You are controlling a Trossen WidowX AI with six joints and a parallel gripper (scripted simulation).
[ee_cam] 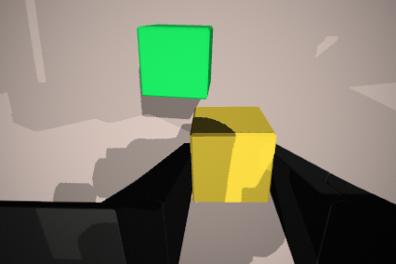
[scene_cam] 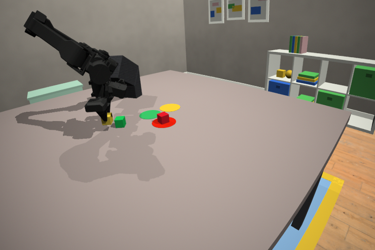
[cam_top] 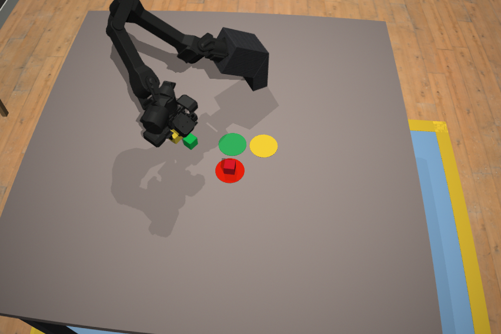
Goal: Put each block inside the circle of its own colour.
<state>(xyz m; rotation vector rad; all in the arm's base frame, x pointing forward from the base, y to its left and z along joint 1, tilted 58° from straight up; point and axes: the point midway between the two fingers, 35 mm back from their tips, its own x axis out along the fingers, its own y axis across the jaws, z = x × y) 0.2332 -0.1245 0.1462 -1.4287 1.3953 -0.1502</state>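
Now: the yellow circle 60 mm ahead of my hand, 270 mm to the left of it and 80 mm below it. From my hand the other things lie so: green block 10 mm ahead, 50 mm to the left, 60 mm below; then yellow block 40 mm below; then green circle 40 mm ahead, 180 mm to the left, 80 mm below.
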